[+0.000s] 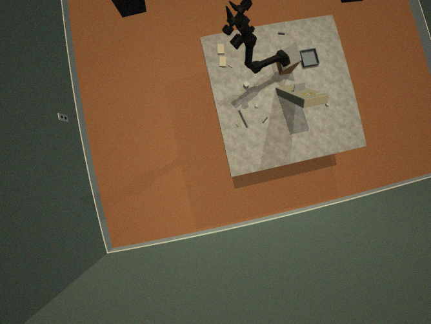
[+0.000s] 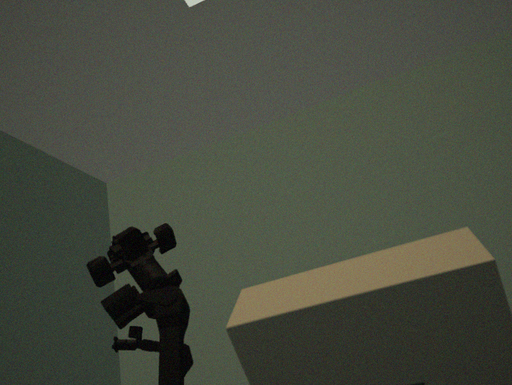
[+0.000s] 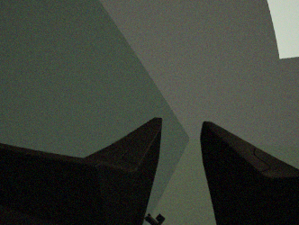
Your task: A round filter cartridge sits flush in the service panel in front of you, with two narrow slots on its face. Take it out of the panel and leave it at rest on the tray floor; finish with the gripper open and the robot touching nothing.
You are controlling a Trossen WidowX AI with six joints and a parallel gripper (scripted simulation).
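Now: gripper tip 540 mm to the right of the round filter cartridge, 420 mm short of it and 390 mm above it. The rest, counted from my gripper tip: grey square tray 810 mm to the left, 650 mm below, 10 mm behind.
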